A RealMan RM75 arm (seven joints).
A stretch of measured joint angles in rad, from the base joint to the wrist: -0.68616, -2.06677, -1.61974, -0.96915, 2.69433, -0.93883, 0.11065; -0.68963, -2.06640, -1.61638, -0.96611, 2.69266, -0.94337, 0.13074; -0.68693, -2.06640, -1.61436, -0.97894, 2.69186, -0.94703, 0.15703; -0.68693, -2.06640, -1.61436, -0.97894, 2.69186, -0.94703, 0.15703; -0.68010, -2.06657, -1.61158, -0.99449, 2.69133, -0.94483, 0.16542; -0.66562, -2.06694, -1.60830, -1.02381, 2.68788, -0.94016, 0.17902; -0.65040, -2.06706, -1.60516, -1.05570, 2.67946, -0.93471, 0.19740; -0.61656, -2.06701, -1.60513, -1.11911, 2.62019, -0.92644, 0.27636; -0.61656, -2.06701, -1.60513, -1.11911, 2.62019, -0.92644, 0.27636; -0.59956, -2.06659, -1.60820, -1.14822, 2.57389, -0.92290, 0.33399; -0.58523, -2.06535, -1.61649, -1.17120, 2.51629, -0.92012, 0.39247
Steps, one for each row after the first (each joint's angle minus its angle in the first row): -0.00347, 0.00037, 0.00336, 0.00304, -0.00167, -0.00454, 0.02009; -0.00077, 0.00037, 0.00538, -0.00979, -0.00247, -0.00820, 0.04638; -0.00077, 0.00037, 0.00538, -0.00979, -0.00247, -0.00820, 0.04638; 0.00606, 0.00020, 0.00816, -0.02534, -0.00300, -0.00600, 0.05477; 0.02054, -0.00017, 0.01144, -0.05466, -0.00645, -0.00133, 0.06837; 0.03576, -0.00029, 0.01458, -0.08655, -0.01487, 0.00412, 0.08675; 0.06960, -0.00024, 0.01461, -0.14996, -0.07414, 0.01239, 0.16571; 0.06960, -0.00024, 0.01461, -0.14996, -0.07414, 0.01239, 0.16571; 0.08660, 0.00018, 0.01154, -0.17907, -0.12044, 0.01593, 0.22334; 0.10093, 0.00142, 0.00325, -0.20205, -0.17804, 0.01871, 0.28182
